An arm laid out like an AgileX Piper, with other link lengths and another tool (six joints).
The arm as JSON. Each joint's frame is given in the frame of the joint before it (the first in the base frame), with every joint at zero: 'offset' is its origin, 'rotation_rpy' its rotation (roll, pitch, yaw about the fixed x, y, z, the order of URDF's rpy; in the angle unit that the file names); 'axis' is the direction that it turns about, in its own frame. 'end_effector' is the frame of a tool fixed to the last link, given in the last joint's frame.
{
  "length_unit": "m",
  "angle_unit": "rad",
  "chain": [
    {
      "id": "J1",
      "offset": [
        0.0,
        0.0,
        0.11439
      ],
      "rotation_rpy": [
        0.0,
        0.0,
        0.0
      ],
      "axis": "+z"
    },
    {
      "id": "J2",
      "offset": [
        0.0,
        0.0,
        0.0
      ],
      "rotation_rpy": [
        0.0,
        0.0,
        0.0
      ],
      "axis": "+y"
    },
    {
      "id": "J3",
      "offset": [
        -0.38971,
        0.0,
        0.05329
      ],
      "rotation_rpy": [
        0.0,
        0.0,
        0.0
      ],
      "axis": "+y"
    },
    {
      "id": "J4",
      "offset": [
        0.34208,
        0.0,
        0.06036
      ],
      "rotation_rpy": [
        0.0,
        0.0,
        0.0
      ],
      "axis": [
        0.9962,
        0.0,
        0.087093
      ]
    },
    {
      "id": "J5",
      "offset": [
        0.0,
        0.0,
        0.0
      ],
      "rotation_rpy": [
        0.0,
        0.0,
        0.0
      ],
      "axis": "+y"
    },
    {
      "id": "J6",
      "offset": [
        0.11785,
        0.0,
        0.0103
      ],
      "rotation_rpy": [
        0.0,
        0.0,
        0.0
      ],
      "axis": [
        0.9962,
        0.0,
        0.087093
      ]
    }
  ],
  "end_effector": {
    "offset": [
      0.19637,
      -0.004,
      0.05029
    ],
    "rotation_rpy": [
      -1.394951,
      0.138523,
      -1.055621
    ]
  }
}
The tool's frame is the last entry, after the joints.
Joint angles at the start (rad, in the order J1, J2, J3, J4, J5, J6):
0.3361, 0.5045, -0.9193, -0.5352, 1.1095, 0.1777
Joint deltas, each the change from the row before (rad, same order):
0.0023, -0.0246, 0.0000, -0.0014, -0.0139, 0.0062
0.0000, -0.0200, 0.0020, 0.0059, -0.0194, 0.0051
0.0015, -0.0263, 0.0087, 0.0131, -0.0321, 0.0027
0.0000, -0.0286, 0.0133, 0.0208, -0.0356, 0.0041
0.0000, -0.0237, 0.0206, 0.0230, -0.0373, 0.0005
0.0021, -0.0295, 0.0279, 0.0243, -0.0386, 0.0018
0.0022, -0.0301, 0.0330, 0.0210, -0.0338, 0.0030
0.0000, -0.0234, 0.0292, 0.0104, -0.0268, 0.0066
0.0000, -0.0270, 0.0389, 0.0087, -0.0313, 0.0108
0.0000, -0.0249, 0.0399, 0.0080, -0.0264, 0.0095
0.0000, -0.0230, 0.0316, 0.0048, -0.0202, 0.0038
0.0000, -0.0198, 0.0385, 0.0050, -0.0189, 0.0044
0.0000, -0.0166, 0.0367, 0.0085, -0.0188, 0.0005
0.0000, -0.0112, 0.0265, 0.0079, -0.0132, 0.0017
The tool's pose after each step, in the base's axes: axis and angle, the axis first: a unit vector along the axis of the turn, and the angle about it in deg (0 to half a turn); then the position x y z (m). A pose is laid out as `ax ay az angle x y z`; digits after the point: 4 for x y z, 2 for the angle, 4 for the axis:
-0.7475 0.5868 -0.3111 125.78 0.2621 -0.0624 0.4340
-0.7476 0.5824 -0.3193 123.80 0.2583 -0.0606 0.4419
-0.7508 0.5735 -0.3277 121.14 0.2543 -0.0555 0.4501
-0.7544 0.5654 -0.3335 118.16 0.2498 -0.0489 0.4567
-0.7601 0.5567 -0.3352 115.71 0.2475 -0.0408 0.4586
-0.7664 0.5477 -0.3357 113.13 0.2442 -0.0323 0.4581
-0.7718 0.5408 -0.3345 111.00 0.2410 -0.0250 0.4540
-0.7740 0.5372 -0.3351 109.56 0.2392 -0.0211 0.4494
-0.7760 0.5344 -0.3350 108.10 0.2380 -0.0169 0.4414
-0.7779 0.5332 -0.3327 107.05 0.2375 -0.0131 0.4309
-0.7797 0.5303 -0.3329 106.29 0.2363 -0.0107 0.4231
-0.7820 0.5296 -0.3287 105.99 0.2371 -0.0077 0.4100
-0.7852 0.5284 -0.3229 105.77 0.2384 -0.0037 0.3969
-0.7872 0.5287 -0.3174 105.54 0.2395 -0.0006 0.3870

